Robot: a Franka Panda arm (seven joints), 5 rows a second.
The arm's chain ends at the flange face. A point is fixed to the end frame.
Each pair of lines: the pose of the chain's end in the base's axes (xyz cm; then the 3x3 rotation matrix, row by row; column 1 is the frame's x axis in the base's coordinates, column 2 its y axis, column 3 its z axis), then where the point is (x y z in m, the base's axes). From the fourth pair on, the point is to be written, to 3 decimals.
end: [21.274 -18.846 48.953], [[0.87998 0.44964 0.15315], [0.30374 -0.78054 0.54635], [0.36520 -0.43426 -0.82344]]
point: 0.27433 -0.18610 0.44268
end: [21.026 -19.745 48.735], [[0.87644 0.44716 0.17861], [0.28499 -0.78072 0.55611], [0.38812 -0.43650 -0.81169]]
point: 0.27285 -0.19533 0.44184
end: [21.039 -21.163 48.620], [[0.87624 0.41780 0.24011], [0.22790 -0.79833 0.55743], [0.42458 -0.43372 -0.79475]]
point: 0.27465 -0.21242 0.44303
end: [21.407 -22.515 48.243], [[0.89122 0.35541 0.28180], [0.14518 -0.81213 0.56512], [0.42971 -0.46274 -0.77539]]
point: 0.278 -0.229 0.439
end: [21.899 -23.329 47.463], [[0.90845 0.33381 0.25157], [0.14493 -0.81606 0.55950], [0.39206 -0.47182 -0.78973]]
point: 0.281 -0.238 0.429
